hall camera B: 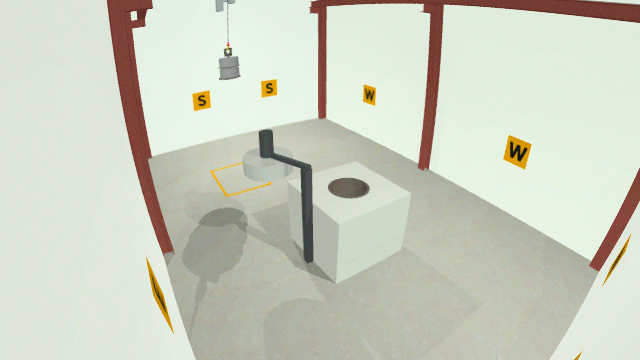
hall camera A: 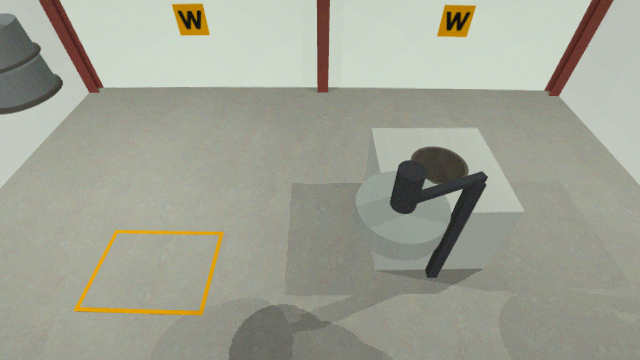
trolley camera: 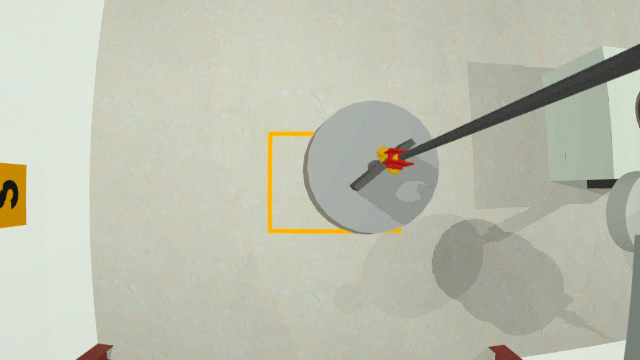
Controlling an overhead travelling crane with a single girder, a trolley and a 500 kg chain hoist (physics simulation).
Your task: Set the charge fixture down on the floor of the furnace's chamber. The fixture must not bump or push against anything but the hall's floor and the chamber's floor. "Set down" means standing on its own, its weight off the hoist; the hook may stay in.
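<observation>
The charge fixture (hall camera A: 22,65) (hall camera B: 229,67) (trolley camera: 345,135) is a grey stepped drum with dark rims and a dark lifting plate on top. It hangs high above the floor, away from the furnace. The red and yellow hook (hall camera B: 228,46) (trolley camera: 394,160) is in the plate's hole and carries it; the hook is outside hall camera A's view. The furnace (hall camera A: 435,255) (hall camera B: 372,235) (trolley camera: 580,135) is a pale block. Its round chamber opening (hall camera A: 440,165) (hall camera B: 348,188) is uncovered on top; the chamber's floor cannot be made out.
A pale round lid (hall camera A: 375,215) (hall camera B: 255,167) (trolley camera: 618,215) with a dark cylinder hangs beside the furnace from a dark post and arm (hall camera A: 457,225) (hall camera B: 306,215). A yellow floor outline (hall camera A: 170,232) (hall camera B: 218,184) (trolley camera: 270,185) lies south of the furnace. Red columns stand along the walls.
</observation>
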